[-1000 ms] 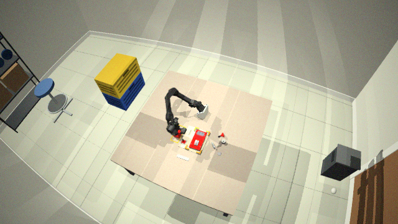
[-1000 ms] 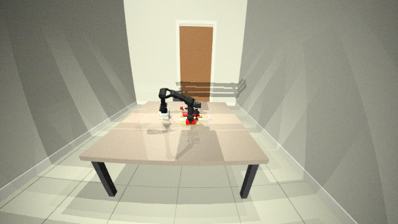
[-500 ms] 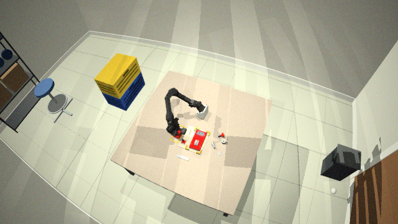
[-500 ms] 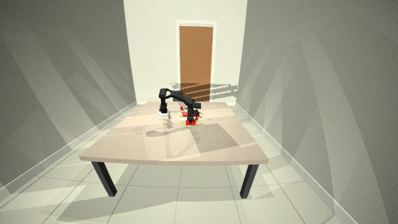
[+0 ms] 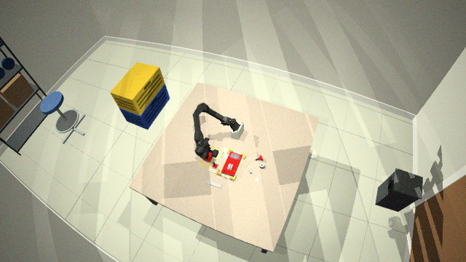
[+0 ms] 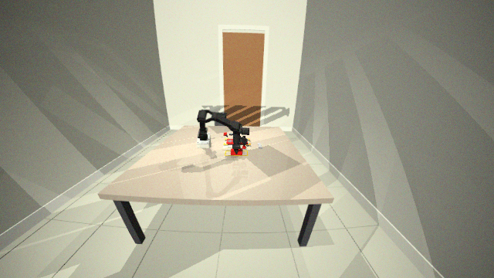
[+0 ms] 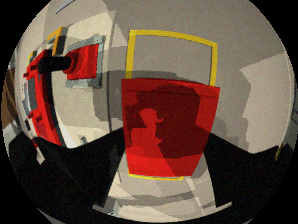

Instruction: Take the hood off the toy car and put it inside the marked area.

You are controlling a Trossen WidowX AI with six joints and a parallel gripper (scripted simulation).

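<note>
The red hood lies 1 cm above my gripper tip. From my gripper tip the other things lie so: white wheel: 44 cm to the left, 11 cm behind; grey bar: 20 cm ahead, 17 cm to the left, 1 cm below.
</note>
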